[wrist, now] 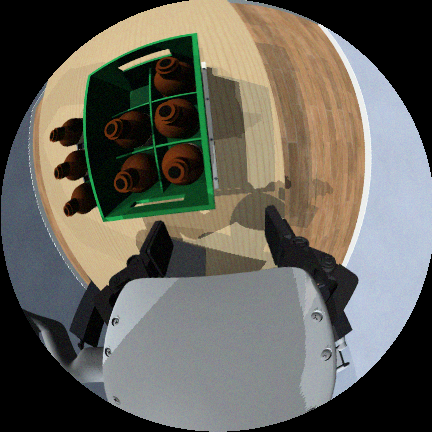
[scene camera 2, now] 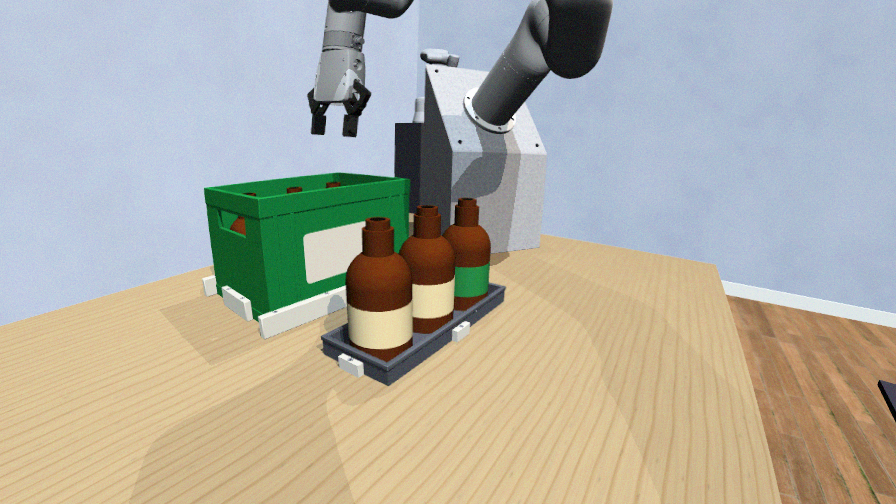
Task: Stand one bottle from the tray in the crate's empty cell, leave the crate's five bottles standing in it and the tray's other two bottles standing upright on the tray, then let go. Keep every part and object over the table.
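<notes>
The green crate holds several upright brown bottles. In the wrist view its empty cell is the upper left one, on the side toward the tray and at the end away from my gripper. The dark tray bears three upright bottles: a cream-labelled one nearest the camera, a cream-labelled one in the middle, a green-labelled one at the far end. The three also show beyond the crate in the wrist view. My gripper is open and empty, high above the crate's far end.
White blocks sit along the crate's base, and small white blocks touch the tray's edges. The robot's grey pedestal stands behind the tray. The wooden table's right edge drops to the floor.
</notes>
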